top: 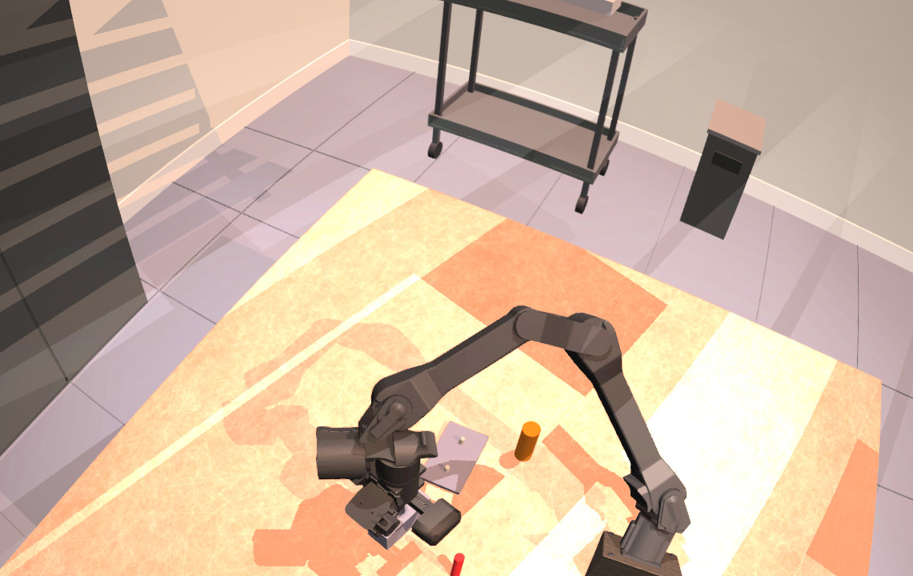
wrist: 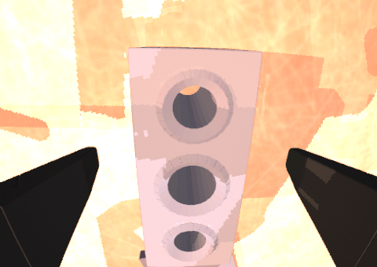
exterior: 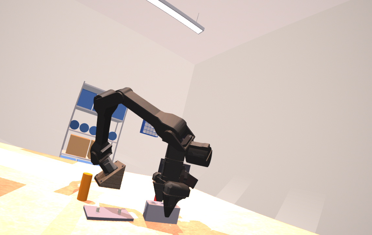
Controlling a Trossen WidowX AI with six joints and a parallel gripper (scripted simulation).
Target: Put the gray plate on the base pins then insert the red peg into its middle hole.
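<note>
My gripper tip is 1 cm below the gray plate. From my gripper tip the other things lie so: base 2 cm behind, 15 cm to the right, 2 cm below; red peg 12 cm behind, 4 cm to the left, 1 cm above; orange cylinder 12 cm behind, 21 cm to the right, 1 cm above.
</note>
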